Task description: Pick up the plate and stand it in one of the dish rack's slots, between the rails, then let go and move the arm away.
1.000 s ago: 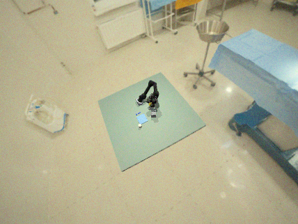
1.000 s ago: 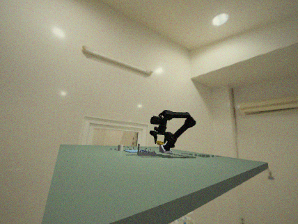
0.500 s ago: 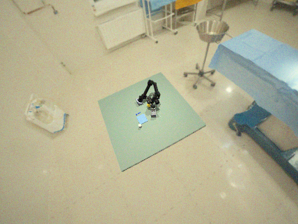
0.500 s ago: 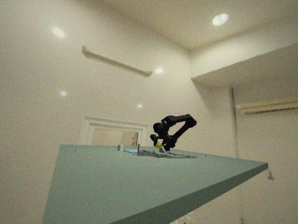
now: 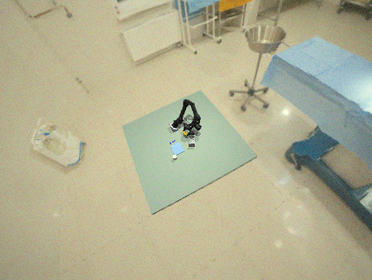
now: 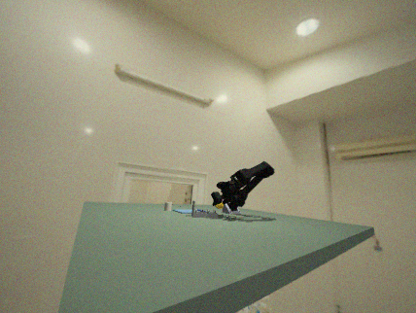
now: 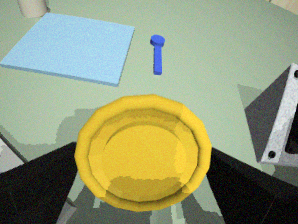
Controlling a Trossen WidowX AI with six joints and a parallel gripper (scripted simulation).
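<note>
Now: gripper tip 120 mm short of the grey dish rack, 30 mm to the right of it and 40 mm above it. Also, from my gripper tip: yellow plate (10 mm to the left); white cup (200 mm ahead, 250 mm to the right, 40 mm below); blue mat (100 mm ahead, 170 mm to the right, 60 mm below).
</note>
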